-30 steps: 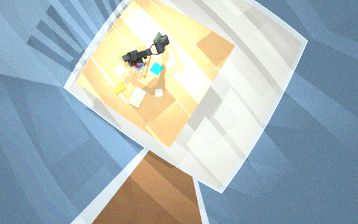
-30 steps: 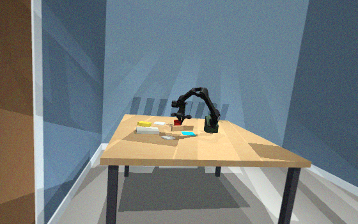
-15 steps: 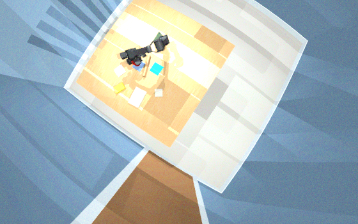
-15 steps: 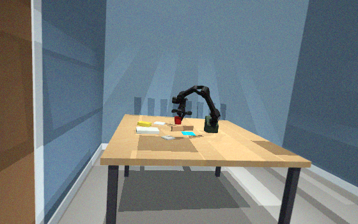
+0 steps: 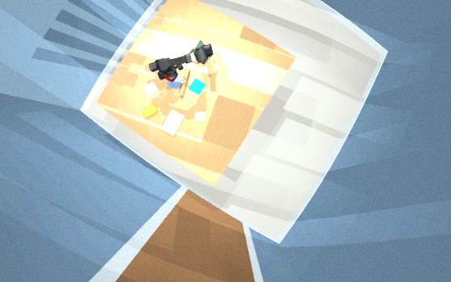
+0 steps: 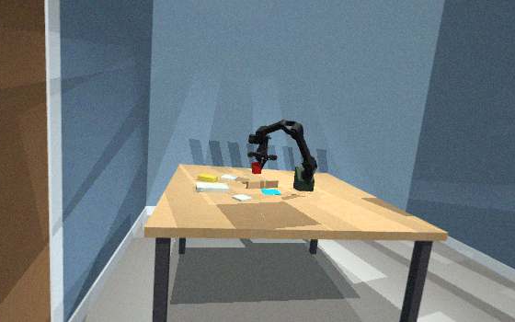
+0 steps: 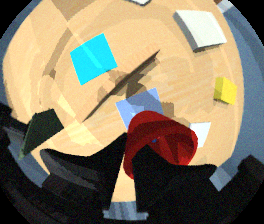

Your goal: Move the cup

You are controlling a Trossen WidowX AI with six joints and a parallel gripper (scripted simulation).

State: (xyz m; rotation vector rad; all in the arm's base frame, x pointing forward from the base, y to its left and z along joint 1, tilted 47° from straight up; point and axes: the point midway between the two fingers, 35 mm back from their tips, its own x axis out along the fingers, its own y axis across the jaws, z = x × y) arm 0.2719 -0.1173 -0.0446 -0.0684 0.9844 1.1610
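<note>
Right now my gripper tip is 2 cm past the cyan pad, 17 cm to the right of it and 11 cm above it. The rest, counted from my gripper tip: red cup (2 cm ahead, 2 cm to the right); then pale blue pad (3 cm ahead, 2 cm to the right, 11 cm below); then yellow block (33 cm ahead, 9 cm to the right, 9 cm below).
</note>
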